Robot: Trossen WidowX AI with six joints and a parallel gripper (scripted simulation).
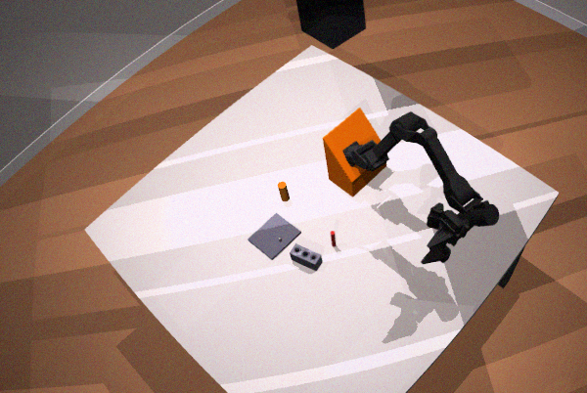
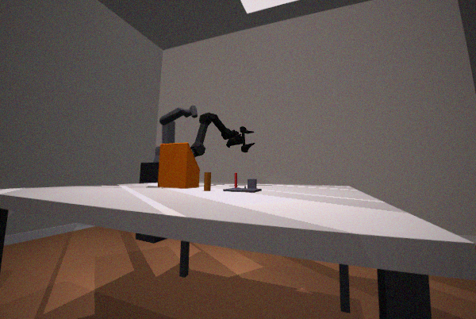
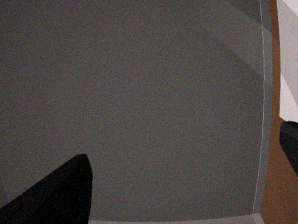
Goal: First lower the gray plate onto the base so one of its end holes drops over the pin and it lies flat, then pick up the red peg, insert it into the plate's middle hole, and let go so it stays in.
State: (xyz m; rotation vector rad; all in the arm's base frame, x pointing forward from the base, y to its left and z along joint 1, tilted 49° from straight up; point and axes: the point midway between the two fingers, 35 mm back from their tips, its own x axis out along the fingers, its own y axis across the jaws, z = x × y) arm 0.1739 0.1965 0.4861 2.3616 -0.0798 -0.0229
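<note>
My gripper tip is now 37 cm to the left of the gray plate, 30 cm above it and 14 cm short of it. The rest, counted from my gripper tip: red peg 35 cm to the right, 29 cm below, 4 cm ahead; then base 50 cm to the right, 33 cm below, 16 cm ahead; then small orange cylinder 61 cm to the right, 29 cm below, 3 cm ahead.
</note>
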